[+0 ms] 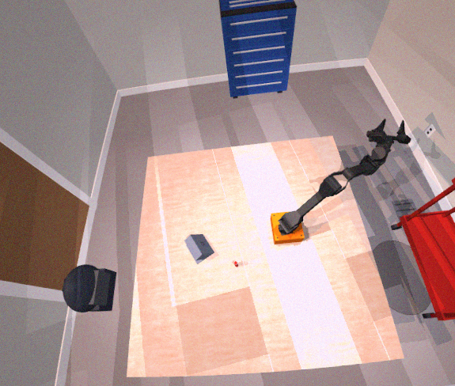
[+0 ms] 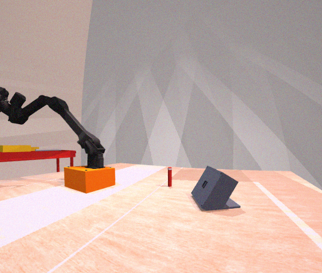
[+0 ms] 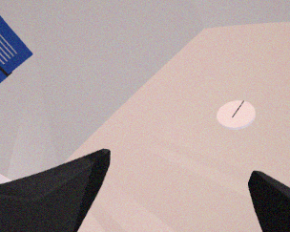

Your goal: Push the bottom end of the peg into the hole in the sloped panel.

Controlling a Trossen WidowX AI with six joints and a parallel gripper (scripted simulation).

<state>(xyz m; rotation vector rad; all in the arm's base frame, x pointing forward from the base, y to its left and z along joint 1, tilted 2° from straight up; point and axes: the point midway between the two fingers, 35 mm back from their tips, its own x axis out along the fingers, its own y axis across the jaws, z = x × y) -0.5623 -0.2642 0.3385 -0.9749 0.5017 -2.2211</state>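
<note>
The red square-sided peg is 870 mm ahead of my gripper tip, 390 mm to the left of it and 390 mm below it. Round my gripper tip: grey sloped panel 1050 mm ahead, 250 mm to the left, 410 mm below.
</note>
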